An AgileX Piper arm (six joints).
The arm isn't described. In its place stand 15 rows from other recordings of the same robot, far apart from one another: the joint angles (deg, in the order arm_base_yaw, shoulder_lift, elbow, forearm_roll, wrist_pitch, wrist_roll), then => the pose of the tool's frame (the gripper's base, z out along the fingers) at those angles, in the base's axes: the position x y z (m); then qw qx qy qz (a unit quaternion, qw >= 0).
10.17 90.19 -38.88 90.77 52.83 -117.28 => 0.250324 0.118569 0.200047 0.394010 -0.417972 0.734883 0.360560
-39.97 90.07 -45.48 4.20 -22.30 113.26 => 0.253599 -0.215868 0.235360 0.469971 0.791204 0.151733 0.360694
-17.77 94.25 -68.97 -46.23 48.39 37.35 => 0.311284 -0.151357 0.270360 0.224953 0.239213 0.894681 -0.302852
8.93 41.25 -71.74 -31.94 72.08 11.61 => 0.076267 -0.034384 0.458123 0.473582 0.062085 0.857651 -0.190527
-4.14 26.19 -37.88 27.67 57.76 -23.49 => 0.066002 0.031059 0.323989 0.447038 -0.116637 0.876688 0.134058
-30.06 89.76 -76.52 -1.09 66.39 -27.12 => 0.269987 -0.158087 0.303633 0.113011 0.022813 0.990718 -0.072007
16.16 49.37 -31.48 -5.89 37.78 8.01 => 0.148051 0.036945 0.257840 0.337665 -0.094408 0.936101 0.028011
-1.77 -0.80 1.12 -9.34 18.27 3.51 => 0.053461 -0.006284 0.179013 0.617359 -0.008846 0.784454 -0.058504
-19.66 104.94 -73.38 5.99 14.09 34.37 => 0.390004 -0.136880 0.234253 0.409254 0.448486 0.789942 0.085811
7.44 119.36 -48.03 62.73 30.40 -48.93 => 0.297219 0.080092 0.049002 0.036899 0.006045 0.970302 0.238990
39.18 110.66 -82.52 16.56 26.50 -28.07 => 0.329552 0.283514 0.227481 0.329601 -0.432077 0.828140 0.137320
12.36 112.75 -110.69 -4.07 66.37 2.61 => 0.425991 0.087291 0.322116 0.232213 -0.089011 0.968572 -0.004723
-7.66 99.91 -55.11 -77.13 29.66 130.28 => 0.338727 -0.089852 0.192584 0.417906 0.546579 0.722310 -0.069817
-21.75 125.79 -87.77 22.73 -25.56 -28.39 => 0.465532 -0.202062 0.196892 0.608337 0.146705 0.746641 -0.225677
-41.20 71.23 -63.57 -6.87 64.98 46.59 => 0.167940 -0.160129 0.329548 0.196034 0.668634 0.715609 -0.049013
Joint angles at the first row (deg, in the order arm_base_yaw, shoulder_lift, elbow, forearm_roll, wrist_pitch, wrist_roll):
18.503 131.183 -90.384 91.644 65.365 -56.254
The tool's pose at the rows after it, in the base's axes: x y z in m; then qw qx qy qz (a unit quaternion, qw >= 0):
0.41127 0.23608 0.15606 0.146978 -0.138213 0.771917 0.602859
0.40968 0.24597 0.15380 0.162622 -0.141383 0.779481 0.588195
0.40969 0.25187 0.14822 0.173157 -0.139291 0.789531 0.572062
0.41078 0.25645 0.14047 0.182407 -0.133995 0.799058 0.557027
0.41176 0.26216 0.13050 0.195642 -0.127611 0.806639 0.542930
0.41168 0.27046 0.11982 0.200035 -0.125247 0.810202 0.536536
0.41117 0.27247 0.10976 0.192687 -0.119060 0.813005 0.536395
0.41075 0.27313 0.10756 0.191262 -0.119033 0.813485 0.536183
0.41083 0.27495 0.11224 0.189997 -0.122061 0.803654 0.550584
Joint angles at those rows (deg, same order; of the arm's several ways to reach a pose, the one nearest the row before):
19.999 131.755 -90.394 92.914 63.292 -58.127
21.511 131.750 -90.394 93.441 59.937 -59.495
22.485 132.124 -90.394 93.552 56.847 -60.268
23.258 132.869 -90.493 93.959 53.952 -61.072
24.212 133.935 -90.493 95.548 50.842 -63.014
25.341 135.545 -91.175 97.020 49.068 -64.431
25.602 136.843 -91.283 97.669 48.980 -64.593
25.695 137.112 -91.283 97.780 48.981 -64.743
25.696 137.110 -91.816 98.592 50.695 -64.886

